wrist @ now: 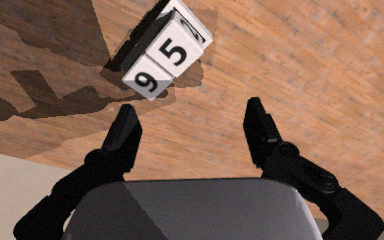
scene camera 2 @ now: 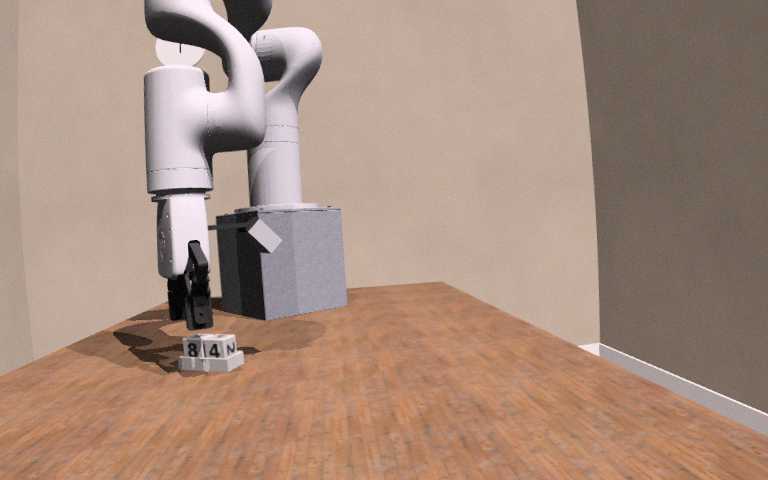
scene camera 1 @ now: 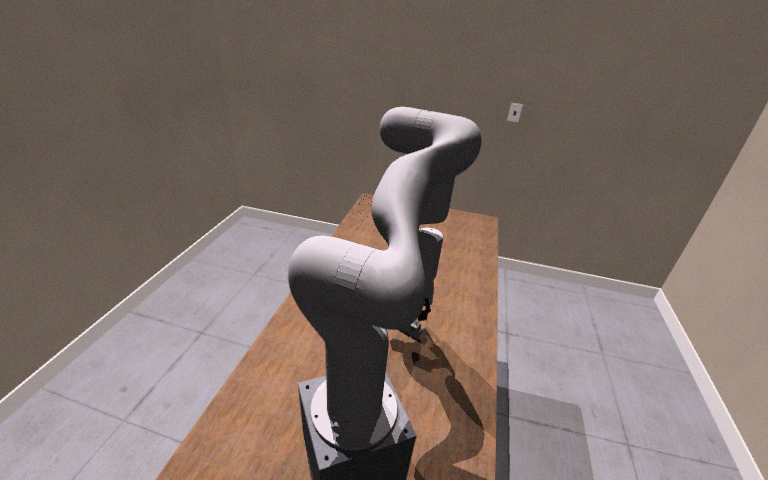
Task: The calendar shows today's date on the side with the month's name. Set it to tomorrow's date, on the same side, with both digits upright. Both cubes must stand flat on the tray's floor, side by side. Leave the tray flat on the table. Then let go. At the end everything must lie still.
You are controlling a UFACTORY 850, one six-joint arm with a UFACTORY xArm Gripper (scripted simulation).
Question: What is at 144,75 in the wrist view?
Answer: A number cube.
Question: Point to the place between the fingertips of my gripper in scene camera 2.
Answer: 190,324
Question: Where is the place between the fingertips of my gripper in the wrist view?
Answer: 190,114
